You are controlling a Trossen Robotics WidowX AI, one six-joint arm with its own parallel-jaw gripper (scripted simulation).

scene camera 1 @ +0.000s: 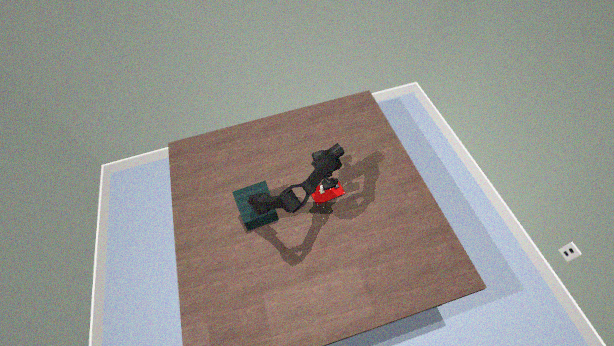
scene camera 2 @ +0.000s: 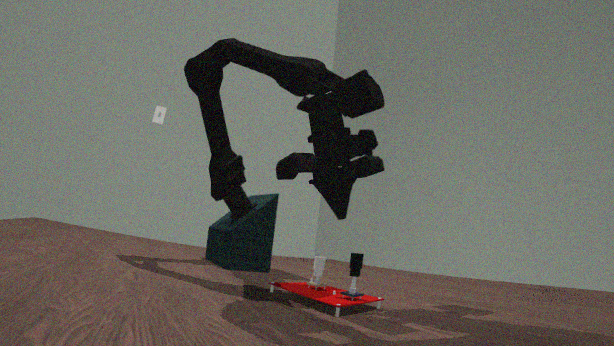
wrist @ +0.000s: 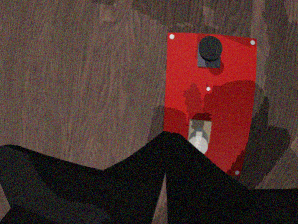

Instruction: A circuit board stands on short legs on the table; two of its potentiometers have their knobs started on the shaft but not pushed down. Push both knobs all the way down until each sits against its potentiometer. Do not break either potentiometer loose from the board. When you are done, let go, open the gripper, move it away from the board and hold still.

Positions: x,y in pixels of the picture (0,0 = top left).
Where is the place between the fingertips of the gripper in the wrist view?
At 169,140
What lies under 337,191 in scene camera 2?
The gripper.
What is the gripper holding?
Nothing.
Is the gripper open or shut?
Shut.
